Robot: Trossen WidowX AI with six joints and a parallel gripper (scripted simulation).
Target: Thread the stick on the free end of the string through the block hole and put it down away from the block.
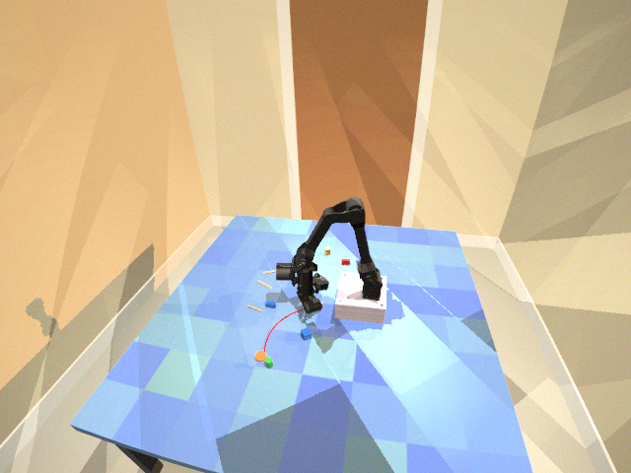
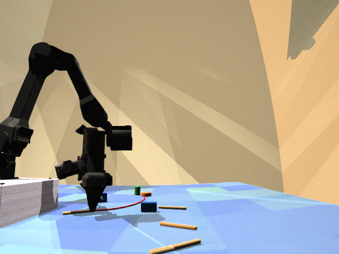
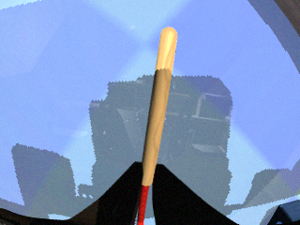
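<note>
The blue brick is 140 mm ahead of my gripper tip, 30 mm to the left of it and 10 mm above it. Round my gripper tip: green cylinder (40 mm ahead, 280 mm to the left, 10 mm above); round button (80 mm ahead, 260 mm to the left); thin wooden stick (10 mm behind, 10 mm to the right).
</note>
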